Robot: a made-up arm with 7 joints. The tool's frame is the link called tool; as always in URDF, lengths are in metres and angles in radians.
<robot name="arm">
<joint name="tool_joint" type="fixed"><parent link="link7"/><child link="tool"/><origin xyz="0 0 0" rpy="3.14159 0 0"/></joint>
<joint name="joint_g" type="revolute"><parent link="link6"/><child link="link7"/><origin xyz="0.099 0 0" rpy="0 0 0"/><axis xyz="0 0 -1"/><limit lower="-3.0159" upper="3.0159"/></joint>
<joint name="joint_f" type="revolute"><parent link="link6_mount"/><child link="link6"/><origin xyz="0 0 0" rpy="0 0 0"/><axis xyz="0 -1 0"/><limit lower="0.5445" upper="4.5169"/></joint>
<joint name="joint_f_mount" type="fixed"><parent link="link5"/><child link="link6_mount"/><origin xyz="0 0 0" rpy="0 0 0"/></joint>
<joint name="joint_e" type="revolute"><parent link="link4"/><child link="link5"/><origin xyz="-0.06 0 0.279" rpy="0 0 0"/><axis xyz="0 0 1"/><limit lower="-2.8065" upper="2.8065"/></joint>
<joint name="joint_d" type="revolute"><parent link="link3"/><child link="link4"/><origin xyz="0.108 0 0" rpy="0 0 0"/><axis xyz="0 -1 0"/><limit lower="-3.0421" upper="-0.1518"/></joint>
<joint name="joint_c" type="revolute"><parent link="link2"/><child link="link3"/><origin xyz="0 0 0.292" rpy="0 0 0"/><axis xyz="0 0 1"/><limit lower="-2.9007" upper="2.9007"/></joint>
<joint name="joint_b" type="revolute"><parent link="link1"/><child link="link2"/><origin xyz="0 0 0" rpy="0 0 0"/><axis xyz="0 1 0"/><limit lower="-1.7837" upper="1.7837"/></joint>
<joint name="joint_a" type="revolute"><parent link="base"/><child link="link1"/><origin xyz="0 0 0.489" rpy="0 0 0"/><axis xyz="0 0 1"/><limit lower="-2.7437" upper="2.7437"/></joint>
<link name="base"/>
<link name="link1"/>
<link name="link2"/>
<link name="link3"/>
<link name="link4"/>
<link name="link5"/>
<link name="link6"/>
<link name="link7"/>
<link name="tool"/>
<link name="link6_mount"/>
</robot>
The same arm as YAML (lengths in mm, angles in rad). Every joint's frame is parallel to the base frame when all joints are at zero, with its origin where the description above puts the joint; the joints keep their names.
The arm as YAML. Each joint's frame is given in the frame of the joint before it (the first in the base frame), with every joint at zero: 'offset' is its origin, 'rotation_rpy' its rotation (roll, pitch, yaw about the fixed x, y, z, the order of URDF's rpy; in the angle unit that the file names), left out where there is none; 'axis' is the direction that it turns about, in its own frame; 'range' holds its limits. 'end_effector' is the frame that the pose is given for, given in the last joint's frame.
length_unit: mm
angle_unit: rad
chain:
  - id: joint_a
    offset: [0.0, 0.0, 489.0]
    axis: "+z"
    range: [-2.7437, 2.7437]
  - id: joint_b
    offset: [0.0, 0.0, 0.0]
    axis: "+y"
    range: [-1.7837, 1.7837]
  - id: joint_c
    offset: [0.0, 0.0, 292.0]
    axis: "+z"
    range: [-2.9007, 2.9007]
  - id: joint_d
    offset: [108.0, 0.0, 0.0]
    axis: "-y"
    range: [-3.0421, -0.1518]
  - id: joint_e
    offset: [-60.0, 0.0, 279.0]
    axis: "+z"
    range: [-2.8065, 2.8065]
  - id: joint_f
    offset: [0.0, 0.0, 0.0]
    axis: "-y"
    range: [0.5445, 4.5169]
  - id: joint_g
    offset: [99.0, 0.0, 0.0]
    axis: "-z"
    range: [-3.0159, 3.0159]
end_effector:
  offset: [0.0, 0.0, 0.0]
  rotation_rpy: [3.1416, 0.0, 0.0]

